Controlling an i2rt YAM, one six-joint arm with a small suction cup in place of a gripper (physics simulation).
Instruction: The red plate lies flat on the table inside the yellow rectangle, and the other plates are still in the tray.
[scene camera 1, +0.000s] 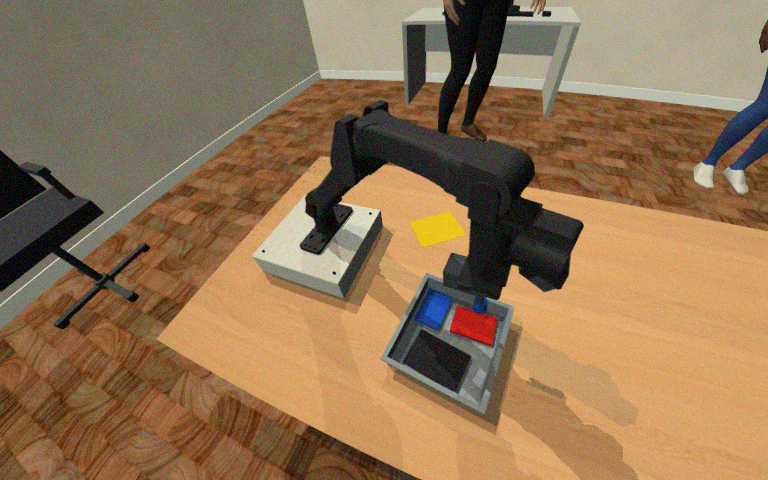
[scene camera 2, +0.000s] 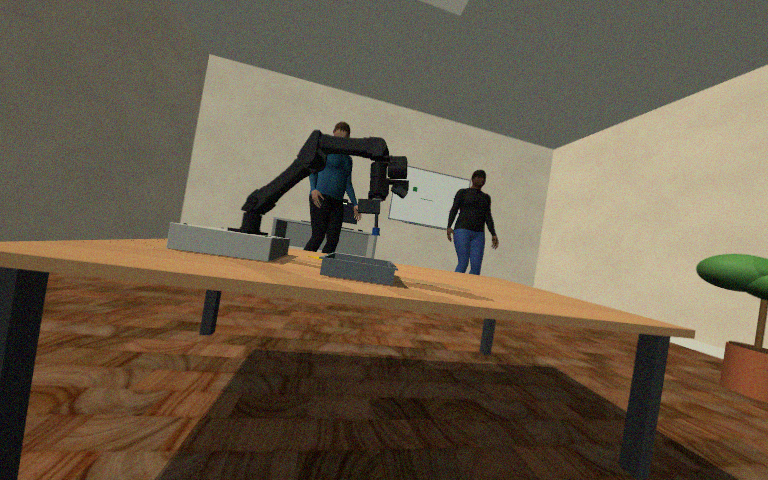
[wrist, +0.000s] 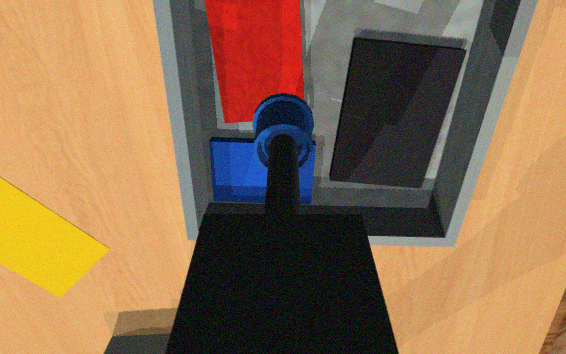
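Where they show: hand, tool point: (scene camera 1: 479, 307) (scene camera 2: 375, 235) (wrist: 283, 121); arm's base, link origin: (scene camera 1: 327, 228) (scene camera 2: 249, 233).
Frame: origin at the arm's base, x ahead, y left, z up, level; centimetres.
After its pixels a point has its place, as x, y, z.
The red plate (scene camera 1: 474, 325) {47.2, -11.0, -6.0} (wrist: 260, 55) {47.4, -10.9, -6.0} lies flat in the grey tray (scene camera 1: 504, 362) {53.6, -18.9, -2.3} (scene camera 2: 357, 270) {41.4, -27.7, -4.6} (wrist: 175, 100) {45.3, -4.8, -2.3}. The blue plate (scene camera 1: 433, 309) {36.8, -10.7, -6.0} (wrist: 237, 167) {37.6, -7.9, -5.9} and the black plate (scene camera 1: 437, 360) {41.5, -22.1, -6.0} (wrist: 397, 110) {42.3, -22.2, -6.0} lie beside it in the same tray. The yellow rectangle (scene camera 1: 437, 228) {29.2, 17.5, -7.2} (scene camera 2: 314, 257) {23.0, 15.3, -7.2} (wrist: 45, 240) {28.8, 15.2, -7.2} is on the table with no plate on it. My suction cup (scene camera 1: 480, 305) (scene camera 2: 375, 231) (wrist: 283, 117) is off and holds nothing; it hangs above the tray, and in the wrist view it covers parts of the red and blue plates. The plates are hidden in scene camera 2 by the tray's wall.
The arm's white base box (scene camera 1: 305, 263) {1.5, -13.8, 0.3} (scene camera 2: 226, 242) {0.5, -16.7, -3.1} stands on the table (scene camera 1: 226, 333) {-11.1, -37.5, -7.3} (scene camera 2: 141, 266) {-0.1, -44.7, -7.3}, to the left of the tray in scene camera 1. The tray's raised walls surround the plates. Two people and a white desk (scene camera 1: 492, 22) are in the background beyond the table.
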